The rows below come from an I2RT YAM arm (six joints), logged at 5 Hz.
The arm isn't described. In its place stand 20 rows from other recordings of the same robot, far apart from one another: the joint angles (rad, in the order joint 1, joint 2, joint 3, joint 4, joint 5, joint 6), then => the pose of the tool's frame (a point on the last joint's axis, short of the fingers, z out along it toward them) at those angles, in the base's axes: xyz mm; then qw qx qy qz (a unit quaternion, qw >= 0).
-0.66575 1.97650 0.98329 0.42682 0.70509 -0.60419 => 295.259 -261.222 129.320 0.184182 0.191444 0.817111 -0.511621
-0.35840 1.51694 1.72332 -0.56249 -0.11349 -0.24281 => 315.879 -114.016 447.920 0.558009 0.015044 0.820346 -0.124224
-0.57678 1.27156 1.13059 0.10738 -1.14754 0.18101 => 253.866 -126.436 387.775 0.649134 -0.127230 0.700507 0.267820
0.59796 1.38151 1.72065 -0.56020 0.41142 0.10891 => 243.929 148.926 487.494 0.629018 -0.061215 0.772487 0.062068
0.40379 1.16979 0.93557 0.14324 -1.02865 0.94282 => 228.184 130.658 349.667 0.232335 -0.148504 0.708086 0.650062
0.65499 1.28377 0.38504 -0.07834 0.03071 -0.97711 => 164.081 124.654 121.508 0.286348 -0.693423 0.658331 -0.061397
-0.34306 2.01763 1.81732 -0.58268 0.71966 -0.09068 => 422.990 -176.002 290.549 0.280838 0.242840 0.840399 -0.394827
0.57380 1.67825 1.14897 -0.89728 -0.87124 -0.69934 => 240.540 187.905 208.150 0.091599 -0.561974 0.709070 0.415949
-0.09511 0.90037 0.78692 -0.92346 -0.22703 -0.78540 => 161.528 -7.360 258.678 0.283658 -0.352367 0.891746 -0.012853
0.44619 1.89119 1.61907 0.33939 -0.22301 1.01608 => 414.929 207.216 363.317 0.489668 0.112775 0.674169 0.541297
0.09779 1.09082 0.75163 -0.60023 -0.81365 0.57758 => 203.695 45.982 243.264 0.144411 0.088091 0.877188 0.449363
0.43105 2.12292 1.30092 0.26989 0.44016 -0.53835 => 423.923 178.264 143.952 0.464938 -0.302800 0.803467 -0.215839
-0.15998 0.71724 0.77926 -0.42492 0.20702 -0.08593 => 160.348 -33.285 323.464 0.550162 0.088943 0.815961 -0.153682
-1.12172 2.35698 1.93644 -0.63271 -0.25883 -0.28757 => 229.012 -454.223 160.565 0.274134 0.358132 0.889823 -0.069328
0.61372 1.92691 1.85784 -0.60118 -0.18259 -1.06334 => 360.904 262.154 336.172 0.440791 -0.693277 0.569907 -0.016598
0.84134 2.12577 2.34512 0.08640 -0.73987 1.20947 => 302.555 374.465 479.940 0.207355 -0.185799 0.595250 0.753764
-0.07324 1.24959 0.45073 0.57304 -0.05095 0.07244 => 256.753 -17.020 205.764 0.622740 0.041087 0.781101 0.019677
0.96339 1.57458 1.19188 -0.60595 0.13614 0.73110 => 192.745 268.840 250.398 0.238388 -0.091364 0.951541 0.171445
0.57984 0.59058 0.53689 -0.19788 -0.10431 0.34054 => 127.253 87.775 280.040 0.530017 -0.125916 0.779699 0.308701
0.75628 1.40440 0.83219 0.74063 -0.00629 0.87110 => 234.637 221.664 310.004 0.523306 0.034617 0.644198 0.556742
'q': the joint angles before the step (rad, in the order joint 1, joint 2, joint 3, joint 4, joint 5, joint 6). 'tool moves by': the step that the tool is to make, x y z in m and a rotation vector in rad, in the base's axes. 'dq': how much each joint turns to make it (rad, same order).
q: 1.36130, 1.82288, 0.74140, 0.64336, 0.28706, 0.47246
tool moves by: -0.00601, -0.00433, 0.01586, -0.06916, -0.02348, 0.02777
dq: 0.01486, -0.07706, 0.01638, -0.14494, 0.00495, -0.04044
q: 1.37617, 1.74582, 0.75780, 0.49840, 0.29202, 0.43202
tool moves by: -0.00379, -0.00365, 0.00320, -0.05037, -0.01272, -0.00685
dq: 0.01146, -0.02783, 0.00421, -0.07592, 0.02671, -0.01067
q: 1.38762, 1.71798, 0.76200, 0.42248, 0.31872, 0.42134
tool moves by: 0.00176, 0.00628, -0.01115, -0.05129, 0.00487, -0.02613
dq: 0.00075, 0.05151, 0.03052, -0.03393, 0.02517, 0.01106
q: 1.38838, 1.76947, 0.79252, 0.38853, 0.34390, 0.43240
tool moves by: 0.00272, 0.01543, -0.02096, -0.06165, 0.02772, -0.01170
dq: 0.00038, 0.10718, 0.06598, -0.03166, 0.00038, 0.02136
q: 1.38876, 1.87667, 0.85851, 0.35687, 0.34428, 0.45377
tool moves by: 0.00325, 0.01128, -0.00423, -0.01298, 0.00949, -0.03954
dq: -0.00077, 0.04769, 0.05760, -0.03546, 0.02594, 0.03165
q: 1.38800, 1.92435, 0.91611, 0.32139, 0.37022, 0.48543
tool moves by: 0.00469, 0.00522, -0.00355, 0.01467, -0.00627, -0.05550
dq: -0.00611, 0.03053, 0.02330, 0.01105, 0.04044, 0.03090
